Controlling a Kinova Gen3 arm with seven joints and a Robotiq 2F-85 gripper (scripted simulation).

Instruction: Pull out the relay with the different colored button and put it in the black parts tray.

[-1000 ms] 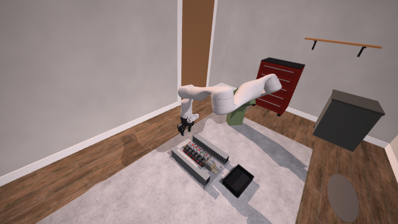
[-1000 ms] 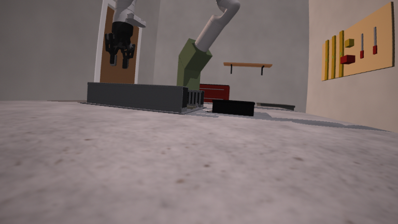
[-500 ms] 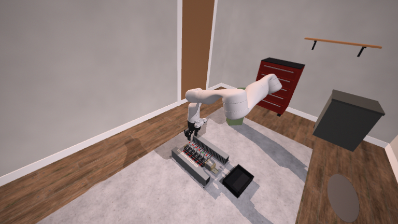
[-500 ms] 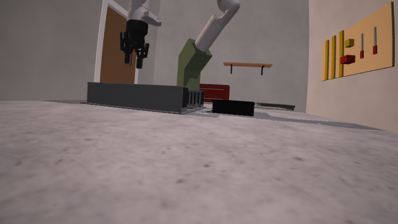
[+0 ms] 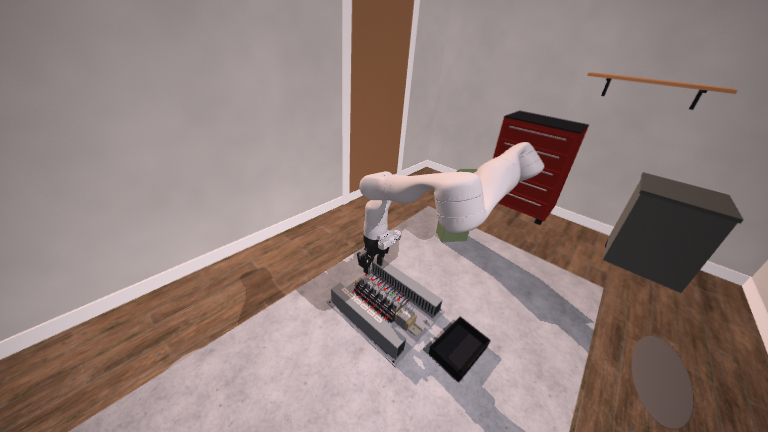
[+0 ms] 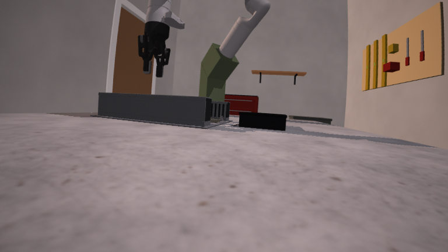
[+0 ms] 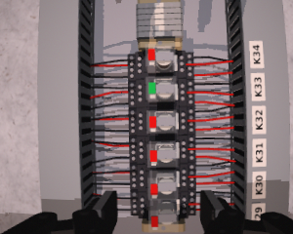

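My gripper is now 9 cm to the right of the relay, 9 cm above it and 1 cm past it. Also, from my hand: black parts tray 33 cm to the left, 13 cm below, 9 cm behind.
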